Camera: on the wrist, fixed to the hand. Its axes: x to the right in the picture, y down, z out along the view.
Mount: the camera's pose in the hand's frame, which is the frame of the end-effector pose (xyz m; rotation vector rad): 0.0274 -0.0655 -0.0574 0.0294 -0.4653 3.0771
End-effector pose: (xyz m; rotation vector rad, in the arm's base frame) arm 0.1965 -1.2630 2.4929 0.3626 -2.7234 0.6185
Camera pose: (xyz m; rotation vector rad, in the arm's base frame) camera 0.2065 -1.2988 2.5763 2.3445 0.4179 -0.3961
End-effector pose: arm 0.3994 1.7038 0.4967 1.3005 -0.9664 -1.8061
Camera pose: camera 0.4403 1.7017 0.4151 -1.0573 -1.2821 0.6043
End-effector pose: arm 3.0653 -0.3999 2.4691 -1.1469 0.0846 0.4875
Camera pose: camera 3.1272 -0.4629 2.4924 -0.2039 -1.1507 -2.4709
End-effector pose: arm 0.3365 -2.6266 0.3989 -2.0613 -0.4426 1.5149
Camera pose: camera 0.4029 -2.5720 0.4297 0.2043 -1.6874 -0.9168
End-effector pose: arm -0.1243 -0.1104 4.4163 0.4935 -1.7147 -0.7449
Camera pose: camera -0.0799 -0.1881 4.3982 -2.1138 -0.8513 1.4795
